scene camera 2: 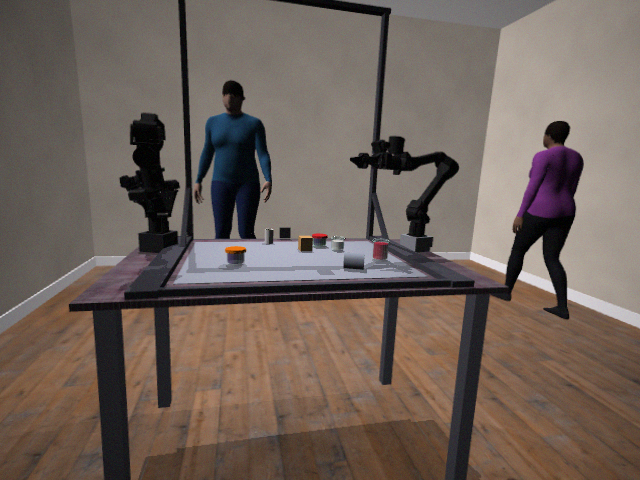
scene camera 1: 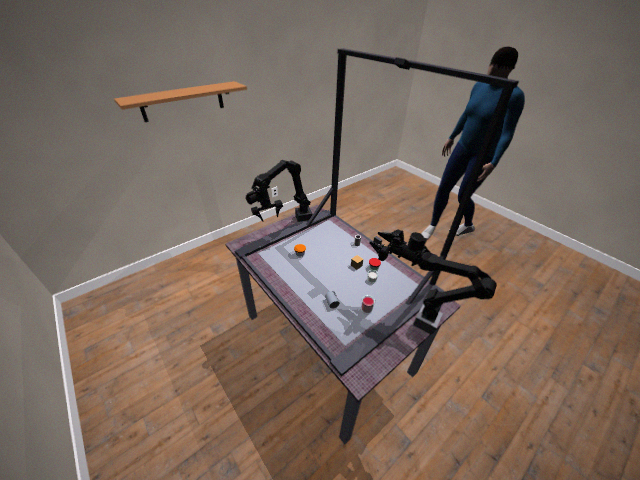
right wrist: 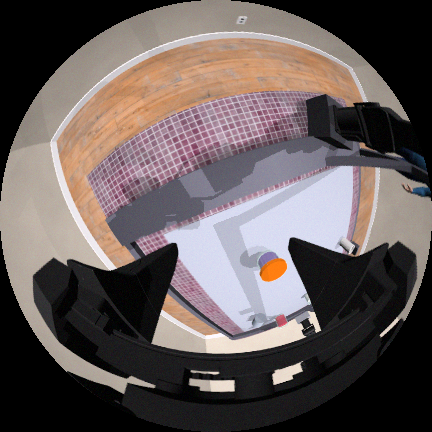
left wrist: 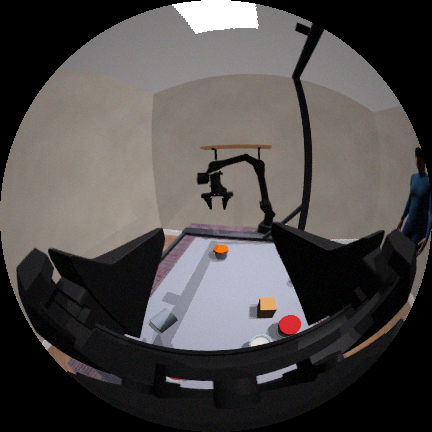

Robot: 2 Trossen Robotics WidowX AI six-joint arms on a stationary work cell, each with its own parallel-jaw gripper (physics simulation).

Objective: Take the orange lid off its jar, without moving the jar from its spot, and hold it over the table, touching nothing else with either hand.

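The orange lid sits on its jar, which has purplish contents and stands upright at the left of the mat in both scene views. My right gripper is open and empty, pointing down, high above the table's left end in scene camera 1 and apart from the jar. My left gripper is open and empty, raised above the table's far right part, well away from the orange lid.
A red-lidded jar, an orange-yellow cube and a jar with white contents stand close together. A red-filled jar, a grey cylinder and a small can stand apart.
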